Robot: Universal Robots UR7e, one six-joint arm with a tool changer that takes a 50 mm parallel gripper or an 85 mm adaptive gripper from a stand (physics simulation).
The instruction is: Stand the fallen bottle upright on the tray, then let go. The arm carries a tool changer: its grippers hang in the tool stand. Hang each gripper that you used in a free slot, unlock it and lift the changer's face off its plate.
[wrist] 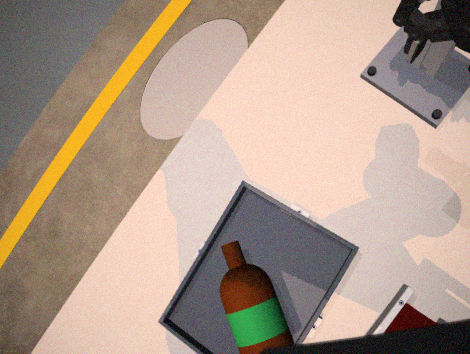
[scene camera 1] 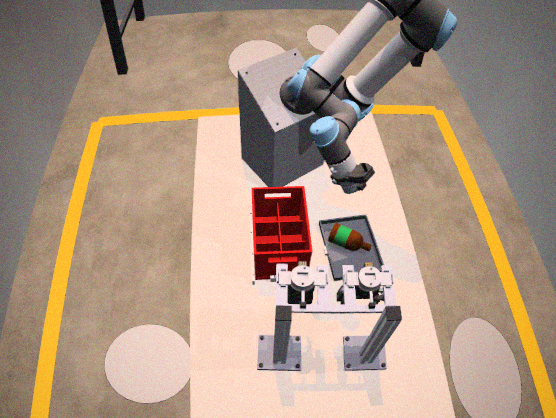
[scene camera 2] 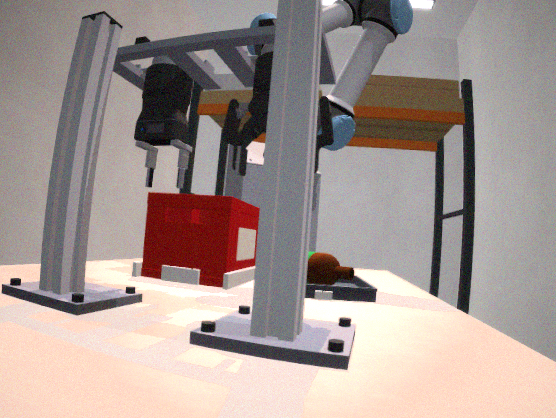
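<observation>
The brown bottle with a green label lies on its side inside the grey tray. Its neck points towards one rim, and its base is cut off by the wrist view's bottom edge. No gripper is on the arm; the bare changer end hangs above and behind the tray. The parallel gripper hangs in one slot of the tool stand, open and empty. The adaptive gripper hangs in the other slot, fingers wide apart, partly hidden by a post.
A red divided crate stands beside the tray, between the arm's grey pedestal and the stand. The stand's posts rise in front of the crate and tray. A shelf rack stands behind.
</observation>
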